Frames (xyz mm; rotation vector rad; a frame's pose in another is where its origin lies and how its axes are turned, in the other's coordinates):
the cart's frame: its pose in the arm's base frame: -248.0 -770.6 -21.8 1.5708 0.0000 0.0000
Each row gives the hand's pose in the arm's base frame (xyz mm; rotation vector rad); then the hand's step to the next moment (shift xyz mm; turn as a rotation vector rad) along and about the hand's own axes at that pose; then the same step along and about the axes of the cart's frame.
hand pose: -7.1 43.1 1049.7 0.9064 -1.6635 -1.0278
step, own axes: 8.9 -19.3 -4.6 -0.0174 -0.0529 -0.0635
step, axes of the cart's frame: 4.0 -13.9 16.2 0.0711 -0.0419 0.0180
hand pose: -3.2 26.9 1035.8 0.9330 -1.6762 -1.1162
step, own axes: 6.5 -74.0 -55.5 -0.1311 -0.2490 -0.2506
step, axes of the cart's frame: 58.2 -57.2 44.1 0.3049 -0.2198 0.0268
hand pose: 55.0 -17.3 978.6 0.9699 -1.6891 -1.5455
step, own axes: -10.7 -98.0 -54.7 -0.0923 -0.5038 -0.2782
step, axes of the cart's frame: 61.4 -91.8 22.7 0.3327 -0.4713 0.0831
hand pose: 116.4 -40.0 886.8 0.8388 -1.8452 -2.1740
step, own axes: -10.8 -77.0 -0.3 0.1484 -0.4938 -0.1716
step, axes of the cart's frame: 26.4 -69.8 -21.8 0.0764 -0.5272 0.1076
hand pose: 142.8 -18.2 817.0 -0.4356 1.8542 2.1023
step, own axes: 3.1 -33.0 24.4 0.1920 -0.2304 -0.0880
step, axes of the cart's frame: 10.4 -28.1 -28.2 -0.0756 -0.2983 0.0548
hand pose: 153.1 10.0 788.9 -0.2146 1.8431 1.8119
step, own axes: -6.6 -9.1 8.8 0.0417 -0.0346 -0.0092
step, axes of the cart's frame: 12.2 -4.4 -6.0 -0.0211 -0.0507 0.0011
